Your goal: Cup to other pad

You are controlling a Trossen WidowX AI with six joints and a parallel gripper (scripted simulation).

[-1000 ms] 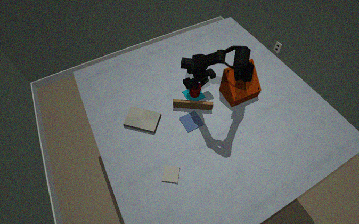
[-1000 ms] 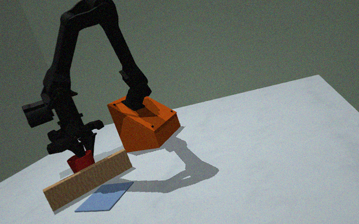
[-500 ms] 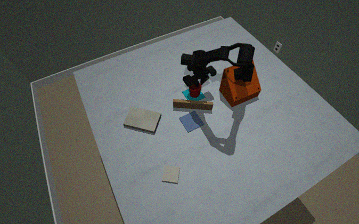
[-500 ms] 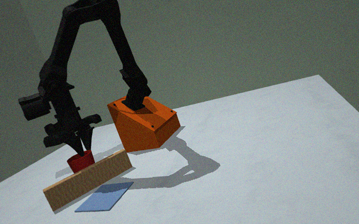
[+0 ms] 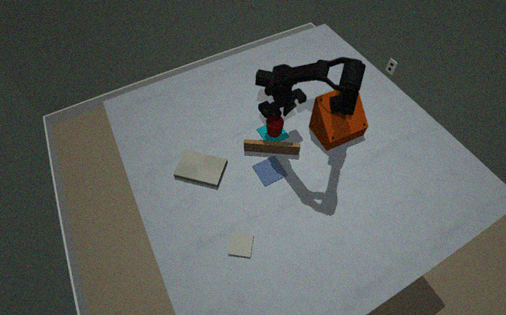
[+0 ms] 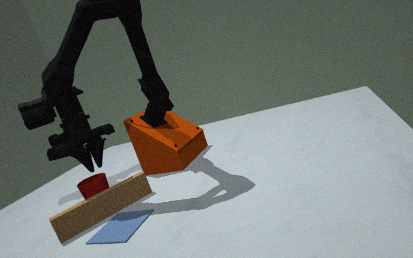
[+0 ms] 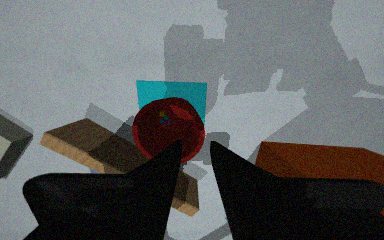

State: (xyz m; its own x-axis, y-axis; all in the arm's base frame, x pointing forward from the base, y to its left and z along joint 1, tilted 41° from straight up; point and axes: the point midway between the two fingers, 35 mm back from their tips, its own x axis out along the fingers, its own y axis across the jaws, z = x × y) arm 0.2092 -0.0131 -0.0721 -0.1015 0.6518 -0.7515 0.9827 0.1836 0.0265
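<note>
Now: the red cup 30 mm ahead of my gripper tip and 50 mm below it. Also, from my gripper tip: wooden bar (70 mm ahead, 90 mm to the left, 70 mm below); then cyan pad (30 mm ahead, 100 mm below).
</note>
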